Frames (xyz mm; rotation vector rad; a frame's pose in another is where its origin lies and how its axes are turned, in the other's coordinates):
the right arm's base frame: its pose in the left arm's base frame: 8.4 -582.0 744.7 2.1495 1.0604 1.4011
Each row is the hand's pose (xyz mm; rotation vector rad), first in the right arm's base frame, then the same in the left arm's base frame.
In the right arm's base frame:
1: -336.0 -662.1 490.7 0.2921 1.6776 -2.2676
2: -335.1 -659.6 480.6 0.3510 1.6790 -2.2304
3: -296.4 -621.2 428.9 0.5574 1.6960 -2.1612
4: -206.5 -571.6 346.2 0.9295 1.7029 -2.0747
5: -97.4 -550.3 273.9 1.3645 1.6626 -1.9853
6: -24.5 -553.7 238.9 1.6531 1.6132 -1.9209
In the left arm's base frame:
1: 111.2 -355.9 -109.9 -1.3203 2.3796 0.9889
2: 103.3 -357.8 -103.3 -1.2963 2.4338 1.0062
3: 81.0 -358.7 -31.6 -1.2839 2.6054 1.0022
4: 46.9 -331.4 92.8 1.1714 -2.6101 -0.8151
5: 15.3 -270.2 206.1 1.0223 -2.4630 -0.5184
6: -0.8 -216.5 264.5 0.9429 -2.3507 -0.3198

